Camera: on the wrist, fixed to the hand. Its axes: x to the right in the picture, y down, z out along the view.
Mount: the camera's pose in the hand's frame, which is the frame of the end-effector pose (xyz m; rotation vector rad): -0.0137 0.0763 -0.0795 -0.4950 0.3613 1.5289
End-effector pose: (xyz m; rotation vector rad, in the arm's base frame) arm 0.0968 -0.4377 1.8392 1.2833 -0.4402 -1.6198
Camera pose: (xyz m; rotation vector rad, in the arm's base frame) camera 0.2020 -0.4383 1.8748 0.4801 -0.5256 -0.1503
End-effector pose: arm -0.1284 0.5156 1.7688 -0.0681 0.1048 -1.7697
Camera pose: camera -0.0596 0.5166 1.6817 -0.0079 0.6598 -0.1837
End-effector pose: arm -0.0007 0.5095 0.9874 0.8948 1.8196 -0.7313
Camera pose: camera 0.0277 0.6110 1.0222 1.6998 0.9694 0.8320
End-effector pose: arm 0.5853 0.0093 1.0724 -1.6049 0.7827 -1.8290
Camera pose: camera 0.5112 -0.0266 0.9979 -0.3955 1.9640 -0.7339
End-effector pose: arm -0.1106 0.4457 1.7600 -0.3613 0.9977 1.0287
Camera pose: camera -0.2181 0.4236 1.7430 -0.1222 1.3111 2.6890
